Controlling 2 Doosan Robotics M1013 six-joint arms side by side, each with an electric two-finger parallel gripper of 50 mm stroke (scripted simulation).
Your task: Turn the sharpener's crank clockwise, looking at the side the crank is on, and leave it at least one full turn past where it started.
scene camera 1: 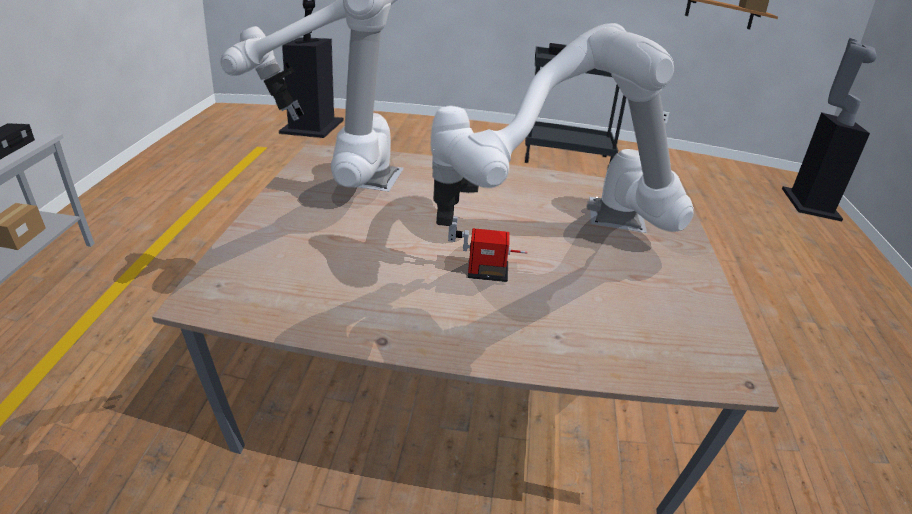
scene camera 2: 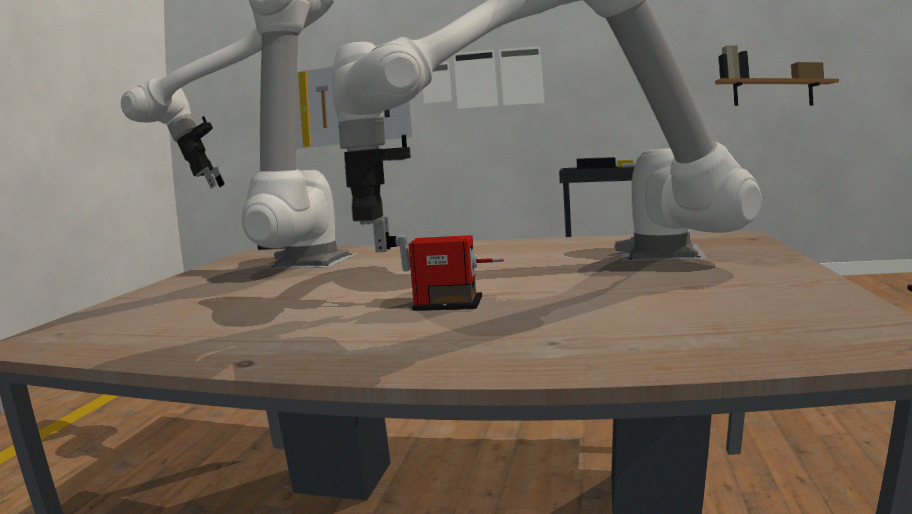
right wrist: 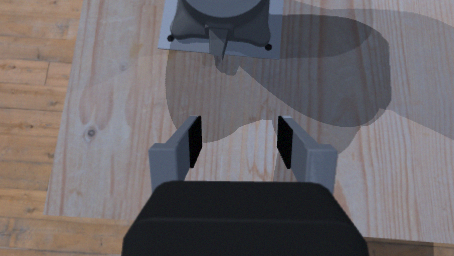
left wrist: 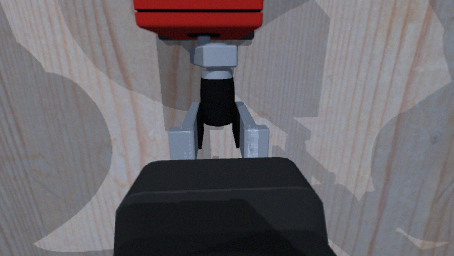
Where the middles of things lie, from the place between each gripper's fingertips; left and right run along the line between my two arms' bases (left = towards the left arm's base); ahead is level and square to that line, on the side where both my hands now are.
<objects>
Right now my left hand (scene camera 2: 383, 250) is 10 mm past the crank (left wrist: 217, 94), 20 mm to the right of it and 10 mm above it.
Now: the crank 78 cm to the left of my right hand (scene camera 2: 218, 186), 48 cm ahead of it and 15 cm below it.
</objects>
